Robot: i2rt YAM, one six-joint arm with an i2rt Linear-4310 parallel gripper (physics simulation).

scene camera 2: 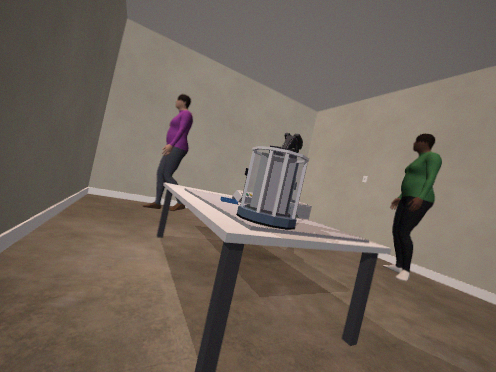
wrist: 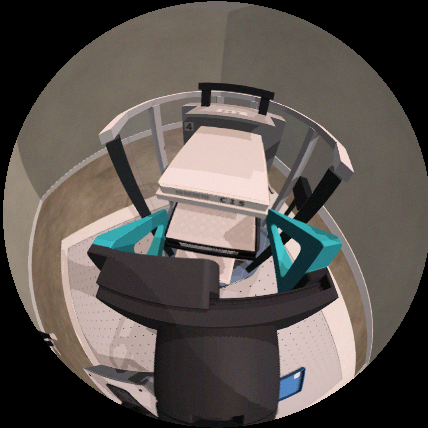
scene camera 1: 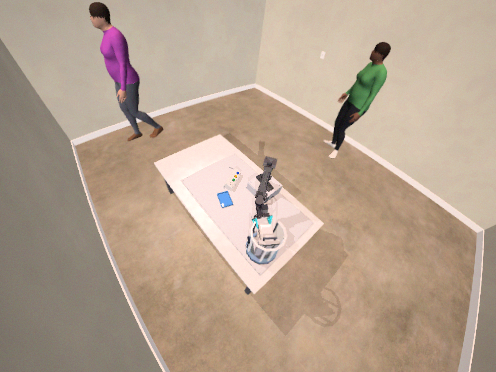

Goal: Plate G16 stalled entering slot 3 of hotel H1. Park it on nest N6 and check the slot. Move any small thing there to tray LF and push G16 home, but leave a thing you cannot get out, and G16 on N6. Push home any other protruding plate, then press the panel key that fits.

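Frame: origin at the arm's base, x ahead, y left, z up, level; millimetres.
Where they show: gripper, fingertip midpoint: (wrist: 216, 214) (scene camera 1: 264, 227).
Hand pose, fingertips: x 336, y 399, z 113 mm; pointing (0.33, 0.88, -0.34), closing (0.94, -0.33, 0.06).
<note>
Each offset is from my fingertips to the centre of the thing.
Hotel H1 (scene camera 1: 262, 260) (scene camera 2: 265, 218) (wrist: 112, 125) is a round open cage on a blue base. In the wrist view, the white plate C15 @(dx +22, dy +48, dz +30 mm) (wrist: 215, 162) sticks out at the top. The black-edged plate G16 @(dx +12, dy +29, dz -11 mm) (wrist: 212, 225) protrudes below it, its label unreadable here. A lower pale plate @(dx +3, dy +21, dz -92 mm) (wrist: 222, 262) is partly hidden. My gripper (scene camera 1: 263, 220) (wrist: 216, 214) is open, its teal fingers apart to the left and right of the plates' front ends, with nothing held. The inside of slot 3 and nest N6 cannot be made out. The key panel @(dx -123, dy -624, dz -164 mm) (scene camera 1: 231, 185) (scene camera 2: 238, 195) stands farther back.
Dark uprights (wrist: 127, 175) (wrist: 317, 200) of the cage flank the plates, close to the fingers. A blue tray @(dx +48, dy -475, dz -197 mm) (scene camera 1: 225, 199) (scene camera 2: 229, 200) (wrist: 291, 385) lies on the table, its label unreadable. A grey box (scene camera 2: 303, 210) (wrist: 145, 395) stands beside the arm. Two people stand beyond the table.
</note>
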